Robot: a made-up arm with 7 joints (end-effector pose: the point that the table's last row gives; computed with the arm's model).
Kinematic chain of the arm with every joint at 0, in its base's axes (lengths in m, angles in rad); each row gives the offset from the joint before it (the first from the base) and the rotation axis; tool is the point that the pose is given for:
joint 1: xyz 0 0 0.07 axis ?
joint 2: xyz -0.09 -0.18 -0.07 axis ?
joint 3: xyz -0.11 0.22 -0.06 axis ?
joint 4: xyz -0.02 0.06 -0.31 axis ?
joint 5: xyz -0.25 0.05 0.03 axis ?
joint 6: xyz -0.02 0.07 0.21 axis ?
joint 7: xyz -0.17 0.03 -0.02 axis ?
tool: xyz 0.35 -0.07 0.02
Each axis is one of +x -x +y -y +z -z.
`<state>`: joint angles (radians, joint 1 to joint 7).
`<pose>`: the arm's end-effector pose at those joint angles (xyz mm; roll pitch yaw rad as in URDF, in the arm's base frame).
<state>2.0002 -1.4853 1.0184 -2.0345 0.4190 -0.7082 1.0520</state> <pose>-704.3 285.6 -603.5 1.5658 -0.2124 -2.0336</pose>
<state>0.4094 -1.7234 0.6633 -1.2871 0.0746 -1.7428 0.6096</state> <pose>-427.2 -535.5 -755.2 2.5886 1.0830 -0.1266</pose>
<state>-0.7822 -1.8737 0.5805 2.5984 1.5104 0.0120 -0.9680</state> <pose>347.6 -842.1 -202.6 1.6653 0.5288 -0.1387</pose>
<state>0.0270 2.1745 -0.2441 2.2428 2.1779 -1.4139 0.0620</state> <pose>-359.6 396.5 249.1 2.2896 0.1661 1.4616</pose>
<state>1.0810 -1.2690 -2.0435 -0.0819 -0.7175 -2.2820 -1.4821</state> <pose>-237.1 64.1 190.3 2.9781 -0.5166 -0.1944</pose>
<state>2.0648 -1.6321 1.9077 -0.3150 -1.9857 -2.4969 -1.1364</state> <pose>-141.5 83.4 -440.1 -0.4243 -0.0867 0.1363</pose>
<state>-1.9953 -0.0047 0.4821 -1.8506 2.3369 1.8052 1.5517</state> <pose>-79.9 -366.6 -364.5 -0.8156 -0.1124 0.1049</pose>
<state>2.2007 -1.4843 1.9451 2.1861 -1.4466 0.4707 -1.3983</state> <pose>-235.7 386.2 -581.6 -0.5018 -0.1368 -0.4566</pose>
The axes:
joint 1: -z
joint 2: +x
joint 3: -z
joint 4: +x
joint 5: -z
joint 6: +y
joint 7: -x

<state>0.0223 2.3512 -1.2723 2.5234 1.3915 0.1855 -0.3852</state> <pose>-290.2 215.8 418.4 1.1649 -0.6369 3.1337</pose>
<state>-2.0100 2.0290 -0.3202 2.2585 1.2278 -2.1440 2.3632</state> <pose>-170.2 -335.8 21.8 0.8321 0.9593 -2.9366</pose>
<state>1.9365 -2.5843 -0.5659 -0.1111 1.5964 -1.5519 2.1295</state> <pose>-263.1 532.0 -204.0 1.6459 1.0888 -0.2581</pose>
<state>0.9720 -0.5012 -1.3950 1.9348 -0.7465 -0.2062 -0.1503</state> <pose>-252.6 -194.4 -264.7 2.0051 -0.1778 0.0095</pose>
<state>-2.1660 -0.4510 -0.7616 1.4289 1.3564 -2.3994 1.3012</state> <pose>351.9 -2.2 -26.1 -1.6895 -1.2654 1.7753</pose>
